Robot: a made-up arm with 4 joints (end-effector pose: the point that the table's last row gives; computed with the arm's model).
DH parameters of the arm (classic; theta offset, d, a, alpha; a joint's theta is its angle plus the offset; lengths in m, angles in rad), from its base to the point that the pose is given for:
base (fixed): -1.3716 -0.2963 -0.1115 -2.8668
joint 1: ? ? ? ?
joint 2: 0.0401 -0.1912 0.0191 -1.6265
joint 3: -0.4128 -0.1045 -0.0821 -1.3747
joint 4: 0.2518 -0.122 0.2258 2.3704
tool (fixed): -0.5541 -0.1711 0 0
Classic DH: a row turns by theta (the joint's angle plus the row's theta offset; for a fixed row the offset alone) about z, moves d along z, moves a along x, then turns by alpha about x.
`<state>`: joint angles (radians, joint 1 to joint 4).
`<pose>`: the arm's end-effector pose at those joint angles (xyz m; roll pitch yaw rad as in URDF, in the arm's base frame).
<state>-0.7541 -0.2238 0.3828 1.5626</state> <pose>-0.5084 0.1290 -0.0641 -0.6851 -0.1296 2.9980</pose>
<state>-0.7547 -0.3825 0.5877 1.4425</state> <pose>-0.5076 0.1666 -0.0216 -0.8546 -0.2216 2.9902</pose>
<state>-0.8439 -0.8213 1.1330 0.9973</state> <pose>-0.4957 0.1811 0.0204 -1.3417 -0.1360 -3.1115</pose>
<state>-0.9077 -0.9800 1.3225 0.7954</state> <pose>-0.4884 0.1692 -0.0001 -1.4651 0.0294 -3.0400</pose>
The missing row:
joint 1: 0.2482 -0.5149 -0.0095 2.9279
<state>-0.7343 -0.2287 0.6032 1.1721</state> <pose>-0.5171 0.0505 -0.0242 -0.8138 -0.2054 -2.9044</pose>
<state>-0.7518 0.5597 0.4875 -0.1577</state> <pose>-0.0695 -0.2027 0.0153 -0.5802 -0.3731 -0.8370</pose>
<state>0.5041 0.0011 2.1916 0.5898</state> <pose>-0.4351 0.2973 0.0674 -2.5602 0.2844 2.7260</pose>
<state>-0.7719 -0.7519 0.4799 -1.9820</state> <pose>-0.0145 0.0539 0.0636 -0.6362 -0.6204 -0.2867</pose>
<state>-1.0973 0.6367 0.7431 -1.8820</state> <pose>-0.1012 0.1961 0.0263 -0.5174 -0.2945 1.2316</pose>
